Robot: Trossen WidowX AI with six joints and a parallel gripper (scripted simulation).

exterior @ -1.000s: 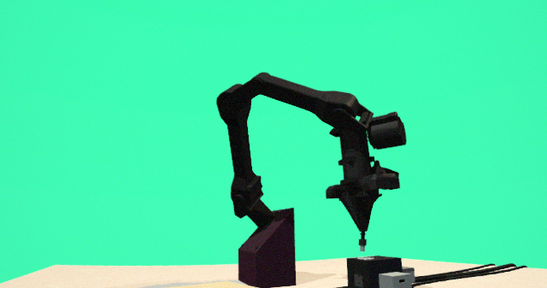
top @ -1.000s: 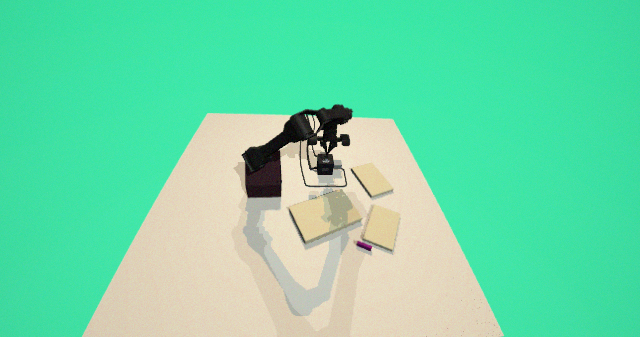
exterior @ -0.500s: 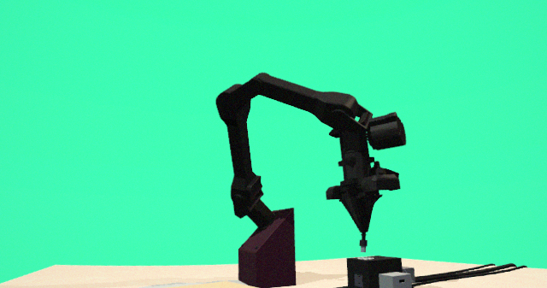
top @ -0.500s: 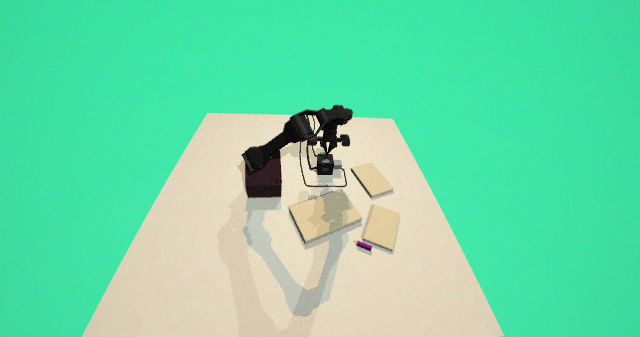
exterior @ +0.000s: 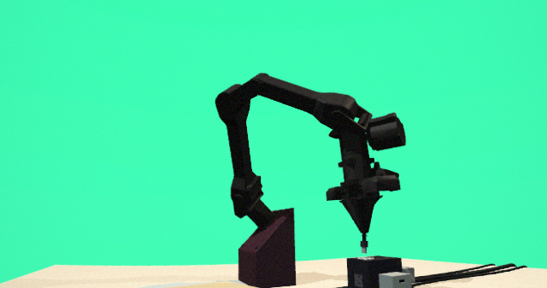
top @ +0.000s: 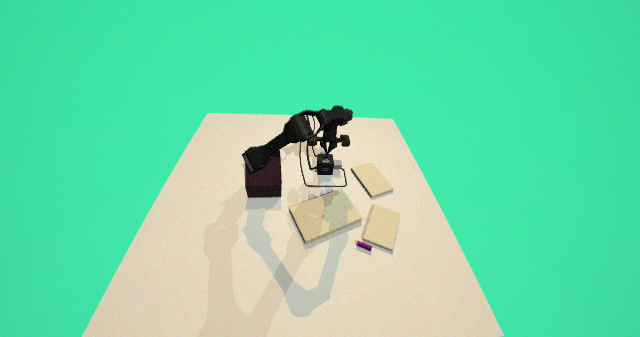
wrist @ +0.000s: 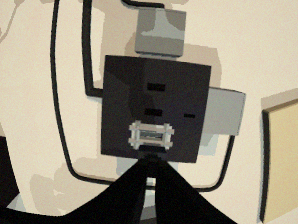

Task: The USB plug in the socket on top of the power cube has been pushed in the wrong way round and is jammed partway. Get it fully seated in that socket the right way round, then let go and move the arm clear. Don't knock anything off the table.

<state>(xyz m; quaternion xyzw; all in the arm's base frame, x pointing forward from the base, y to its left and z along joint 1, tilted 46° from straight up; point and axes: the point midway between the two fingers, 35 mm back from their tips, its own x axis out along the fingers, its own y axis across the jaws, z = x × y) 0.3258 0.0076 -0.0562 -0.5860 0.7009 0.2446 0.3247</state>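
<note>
The metal-rimmed socket lies 6 cm below my gripper tip. Also, from my gripper tip: small purple piece: 43 cm to the right, 11 cm below, 6 cm ahead; usb plug: 2 cm below.
</note>
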